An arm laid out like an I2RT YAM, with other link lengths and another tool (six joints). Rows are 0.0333 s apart.
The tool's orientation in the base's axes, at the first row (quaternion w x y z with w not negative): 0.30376 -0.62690 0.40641 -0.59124
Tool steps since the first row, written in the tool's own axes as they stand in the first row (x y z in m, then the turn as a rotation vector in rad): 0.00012 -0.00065 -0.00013 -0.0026 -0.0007 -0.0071; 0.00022 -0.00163 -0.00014 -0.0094 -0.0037 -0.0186; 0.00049 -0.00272 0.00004 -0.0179 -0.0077 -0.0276; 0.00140 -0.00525 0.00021 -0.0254 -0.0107 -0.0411; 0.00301 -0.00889 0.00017 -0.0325 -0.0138 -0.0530; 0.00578 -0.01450 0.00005 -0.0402 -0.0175 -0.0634; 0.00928 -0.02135 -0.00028 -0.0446 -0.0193 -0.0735; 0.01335 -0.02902 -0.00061 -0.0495 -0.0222 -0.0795; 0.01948 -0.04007 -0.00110 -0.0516 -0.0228 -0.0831; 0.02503 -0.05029 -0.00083 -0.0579 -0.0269 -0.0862; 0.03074 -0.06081 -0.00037 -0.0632 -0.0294 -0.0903
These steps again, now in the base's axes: -0.00003 0.00022 0.00063 -0.0068 0.0033 0.0001; 0.00010 0.00061 0.00153 -0.0175 0.0118 0.0007; 0.00043 0.00089 0.00258 -0.0256 0.0220 0.0010; 0.00096 0.00131 0.00519 -0.0383 0.0314 0.0014; 0.00142 0.00168 0.00913 -0.0493 0.0402 0.0020; 0.00206 0.00201 0.01534 -0.0588 0.0497 0.0026; 0.00266 0.00232 0.02301 -0.0684 0.0554 0.0031; 0.00337 0.00254 0.03167 -0.0738 0.0617 0.0039; 0.00436 0.00263 0.04428 -0.0772 0.0642 0.0038; 0.00600 0.00274 0.05579 -0.0794 0.0719 0.0046; 0.00787 0.00283 0.06762 -0.0830 0.0782 0.0046
